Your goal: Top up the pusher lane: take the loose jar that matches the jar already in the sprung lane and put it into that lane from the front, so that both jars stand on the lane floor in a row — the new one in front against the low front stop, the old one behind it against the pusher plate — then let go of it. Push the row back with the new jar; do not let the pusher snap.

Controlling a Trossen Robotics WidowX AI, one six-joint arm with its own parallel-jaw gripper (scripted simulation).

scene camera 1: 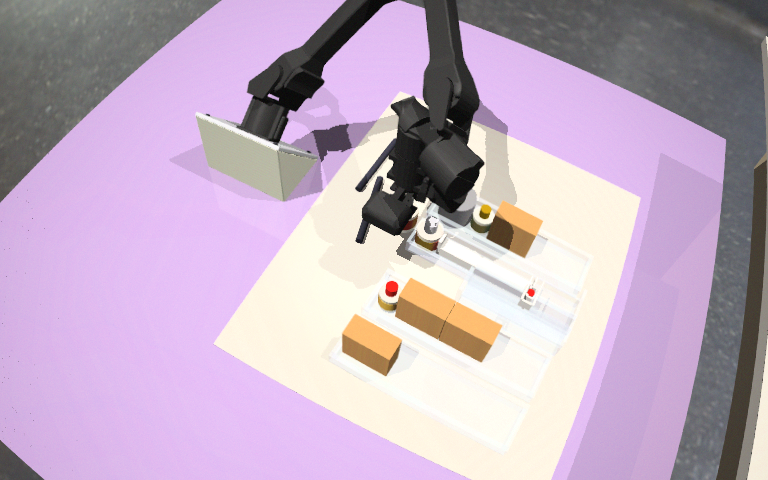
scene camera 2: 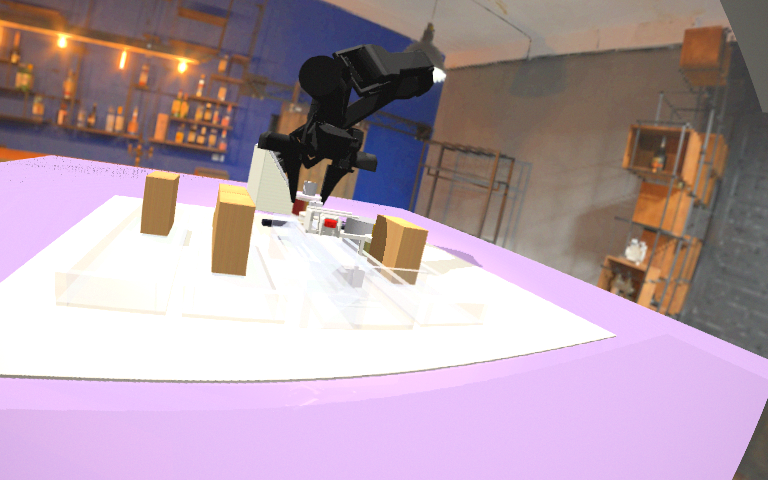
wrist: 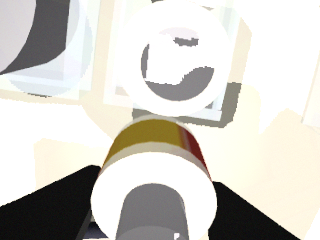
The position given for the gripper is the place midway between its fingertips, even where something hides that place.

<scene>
In view: the gripper (scene camera 2: 306,204) and a clear sprung lane (scene camera 2: 330,286).
The gripper also shows in scene camera 1 (scene camera 1: 404,213) and in the wrist view (wrist: 154,184). The clear sprung lane shows as well in scene camera 1 (scene camera 1: 548,324).
</scene>
